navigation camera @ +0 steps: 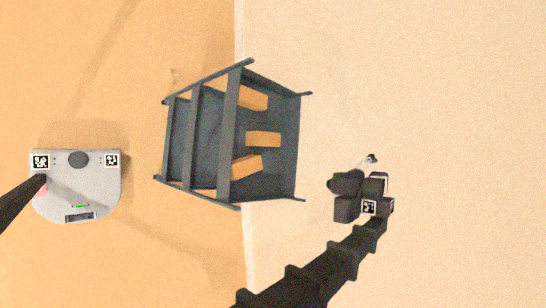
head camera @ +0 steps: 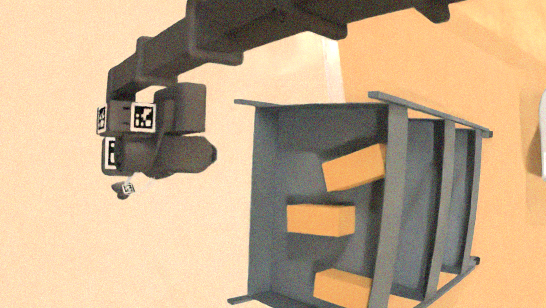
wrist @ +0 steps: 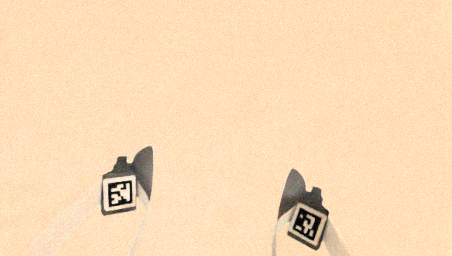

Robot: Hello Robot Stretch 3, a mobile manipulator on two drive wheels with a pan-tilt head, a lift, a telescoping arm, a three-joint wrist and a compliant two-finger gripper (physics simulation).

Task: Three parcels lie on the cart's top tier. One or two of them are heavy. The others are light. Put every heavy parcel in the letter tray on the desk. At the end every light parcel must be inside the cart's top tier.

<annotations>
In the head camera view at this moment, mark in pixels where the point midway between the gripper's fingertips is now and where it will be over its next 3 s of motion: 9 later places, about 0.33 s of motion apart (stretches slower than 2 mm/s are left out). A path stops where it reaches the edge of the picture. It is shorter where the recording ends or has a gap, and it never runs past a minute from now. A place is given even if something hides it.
My gripper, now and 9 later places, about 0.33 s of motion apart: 118, 157; 131, 157; 186, 158; 222, 158; 229, 158; 230, 158; 254, 158; 307, 157; 326, 157; 327, 157
</annotations>
